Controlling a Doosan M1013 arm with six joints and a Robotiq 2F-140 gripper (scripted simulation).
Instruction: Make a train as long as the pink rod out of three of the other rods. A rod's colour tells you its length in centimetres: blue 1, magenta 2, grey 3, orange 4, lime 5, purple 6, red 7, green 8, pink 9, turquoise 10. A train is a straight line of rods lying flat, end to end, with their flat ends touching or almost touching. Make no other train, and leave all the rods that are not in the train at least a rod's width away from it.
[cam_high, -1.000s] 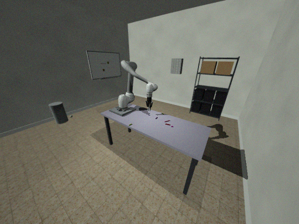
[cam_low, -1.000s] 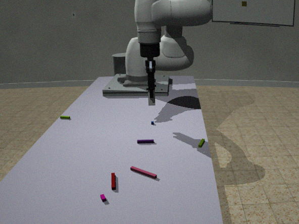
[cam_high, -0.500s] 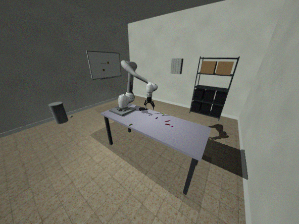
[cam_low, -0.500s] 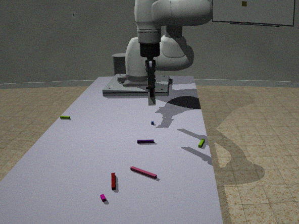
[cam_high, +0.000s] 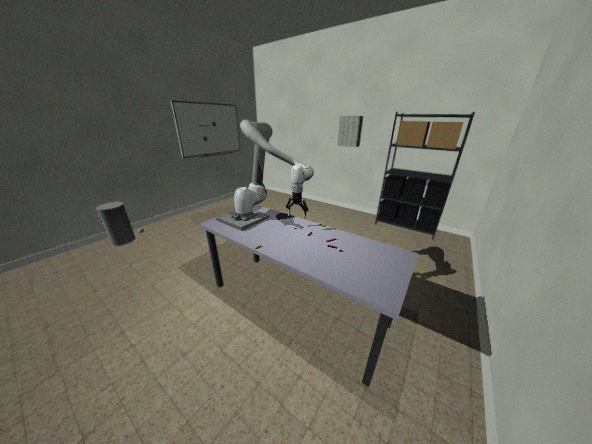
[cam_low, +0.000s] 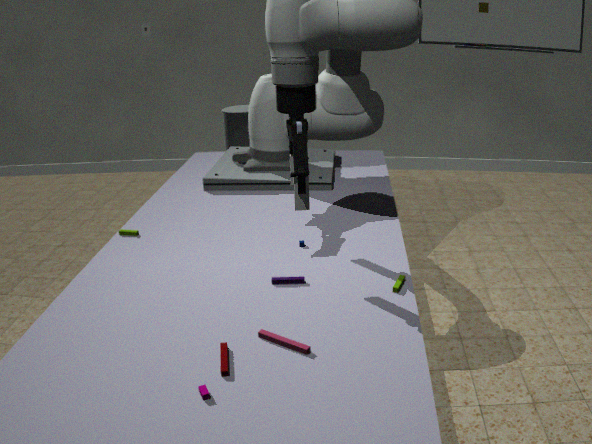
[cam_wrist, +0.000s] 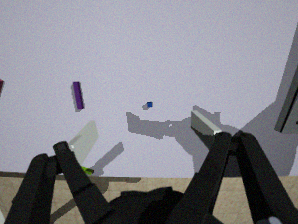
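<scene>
Right now my hand is 45 cm short of the magenta rod, 14 cm to the left of it and 12 cm above it. From my hand the other things lie so: blue rod 12 cm below, 1 cm behind; then purple rod 14 cm ahead, 12 cm below, 3 cm to the right; then pink rod 33 cm ahead, 12 cm below, 3 cm to the right.
</scene>
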